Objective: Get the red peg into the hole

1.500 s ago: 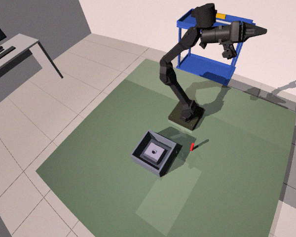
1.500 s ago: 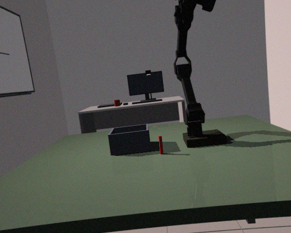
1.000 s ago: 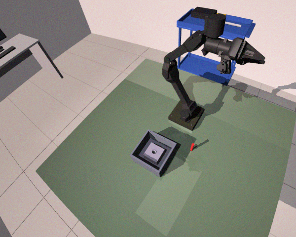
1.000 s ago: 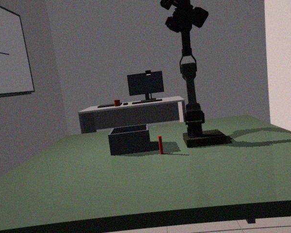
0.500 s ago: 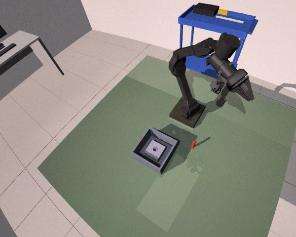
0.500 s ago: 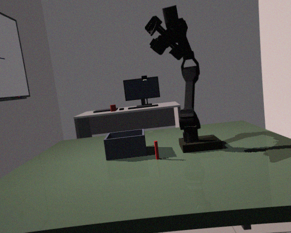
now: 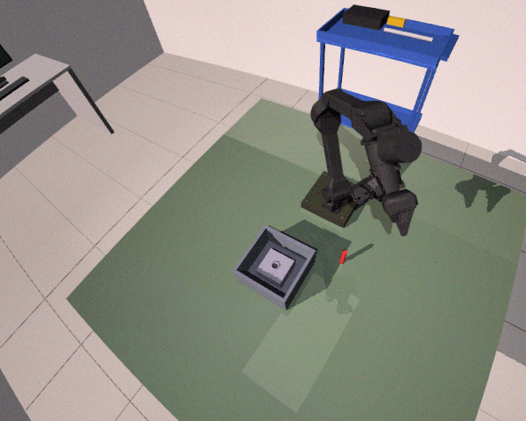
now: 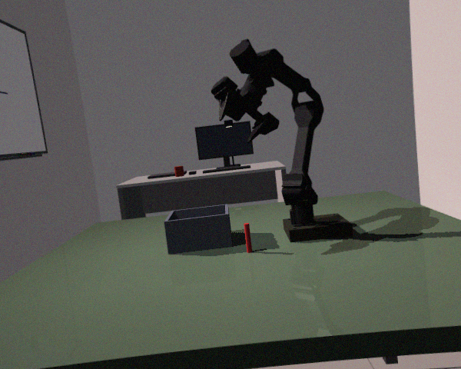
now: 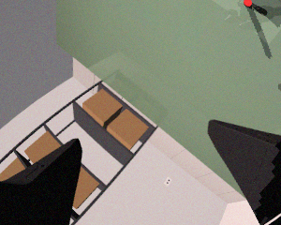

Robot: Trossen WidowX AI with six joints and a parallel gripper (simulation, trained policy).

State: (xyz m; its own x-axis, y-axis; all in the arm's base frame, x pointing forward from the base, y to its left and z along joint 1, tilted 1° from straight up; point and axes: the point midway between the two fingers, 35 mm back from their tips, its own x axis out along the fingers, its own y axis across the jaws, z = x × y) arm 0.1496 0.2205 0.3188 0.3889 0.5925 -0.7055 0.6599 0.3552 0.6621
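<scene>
Right now my gripper tip is 290 mm above the red peg and 100 mm to the left of it. The rest, counted from my gripper tip: grey box 310 mm below, 270 mm to the right, 160 mm ahead; then light plate 290 mm below, 270 mm to the right, 160 mm ahead.
</scene>
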